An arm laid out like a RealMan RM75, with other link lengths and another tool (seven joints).
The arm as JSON. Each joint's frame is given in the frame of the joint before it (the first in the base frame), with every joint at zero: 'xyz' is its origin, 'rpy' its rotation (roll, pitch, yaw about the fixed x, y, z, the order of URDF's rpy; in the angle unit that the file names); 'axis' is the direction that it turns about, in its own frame. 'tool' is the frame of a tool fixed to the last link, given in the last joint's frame.
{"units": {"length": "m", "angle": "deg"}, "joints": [
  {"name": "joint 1", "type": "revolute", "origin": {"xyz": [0.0, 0.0, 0.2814], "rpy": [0.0, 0.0, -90.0]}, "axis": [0.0, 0.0, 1.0]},
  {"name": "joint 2", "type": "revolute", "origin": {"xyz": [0.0, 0.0, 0.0], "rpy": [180.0, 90.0, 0.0]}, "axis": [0.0, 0.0, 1.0]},
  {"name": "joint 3", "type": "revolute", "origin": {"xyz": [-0.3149, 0.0, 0.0], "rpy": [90.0, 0.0, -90.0]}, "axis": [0.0, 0.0, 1.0]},
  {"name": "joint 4", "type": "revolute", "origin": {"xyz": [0.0, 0.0, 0.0], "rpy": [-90.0, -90.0, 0.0]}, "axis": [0.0, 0.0, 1.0]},
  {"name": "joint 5", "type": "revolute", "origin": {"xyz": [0.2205, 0.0, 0.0], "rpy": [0.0, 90.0, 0.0]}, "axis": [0.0, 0.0, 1.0]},
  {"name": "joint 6", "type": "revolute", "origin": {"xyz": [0.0, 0.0, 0.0], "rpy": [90.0, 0.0, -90.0]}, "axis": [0.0, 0.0, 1.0]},
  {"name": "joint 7", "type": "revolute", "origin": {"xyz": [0.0, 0.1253, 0.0], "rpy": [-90.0, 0.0, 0.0]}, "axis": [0.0, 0.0, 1.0]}
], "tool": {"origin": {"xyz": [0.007, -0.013, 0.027], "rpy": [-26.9, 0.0, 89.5]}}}
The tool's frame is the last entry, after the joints.
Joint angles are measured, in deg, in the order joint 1, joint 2, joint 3, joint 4, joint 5, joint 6, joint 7. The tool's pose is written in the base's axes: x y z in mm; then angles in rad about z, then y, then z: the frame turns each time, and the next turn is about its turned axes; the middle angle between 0 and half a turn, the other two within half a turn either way. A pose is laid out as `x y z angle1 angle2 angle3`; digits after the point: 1 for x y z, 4 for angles.
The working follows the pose.
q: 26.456 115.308 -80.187 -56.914 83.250 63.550 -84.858
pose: 233.9 393.9 -12.3 0.9268 2.8303 2.8783
Where each joint sits with the arm in this pose, in the base's axes (m; each line is computed from the numbers above, not from the rounded line before):
joint 1: 0.0000 0.0000 0.2814
joint 2: 0.0000 0.0000 0.2814
joint 3: 0.2549 0.1268 0.1468
joint 4: 0.2549 0.1268 0.1468
joint 5: 0.2832 0.3443 0.1238
joint 6: 0.2832 0.3443 0.1238
joint 7: 0.2516 0.3933 0.0129
the tool: 0.2339 0.3939 -0.0123

